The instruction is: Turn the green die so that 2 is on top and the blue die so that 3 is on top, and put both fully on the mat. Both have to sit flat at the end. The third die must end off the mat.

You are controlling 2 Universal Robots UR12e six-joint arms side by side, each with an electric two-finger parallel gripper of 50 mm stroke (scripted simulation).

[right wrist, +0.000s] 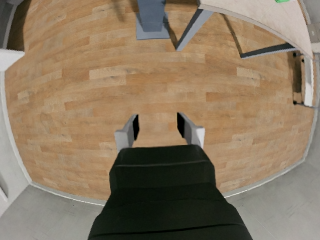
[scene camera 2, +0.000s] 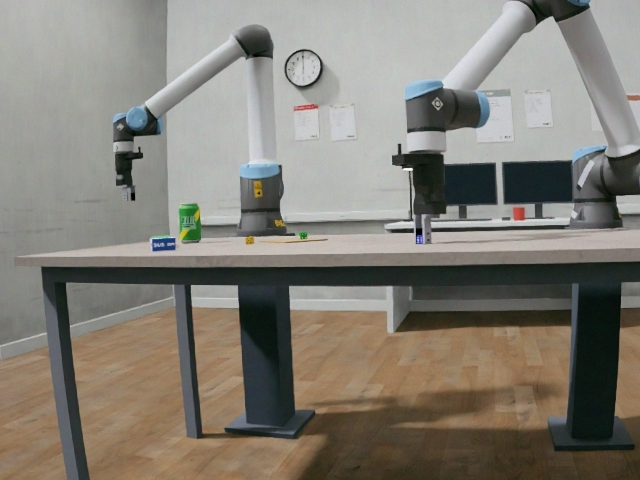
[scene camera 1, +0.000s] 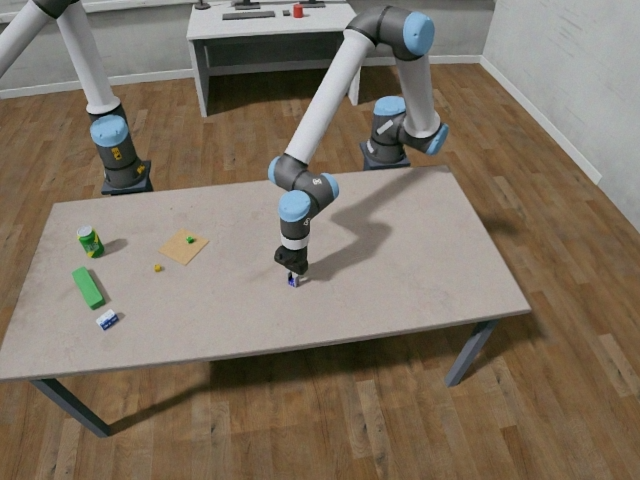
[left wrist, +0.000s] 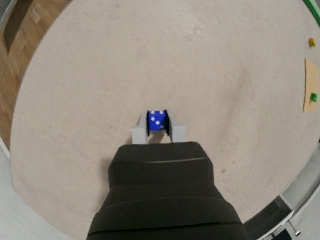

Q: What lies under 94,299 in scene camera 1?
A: A long green block.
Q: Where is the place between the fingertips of my left gripper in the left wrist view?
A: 157,117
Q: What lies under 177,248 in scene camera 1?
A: A tan mat.
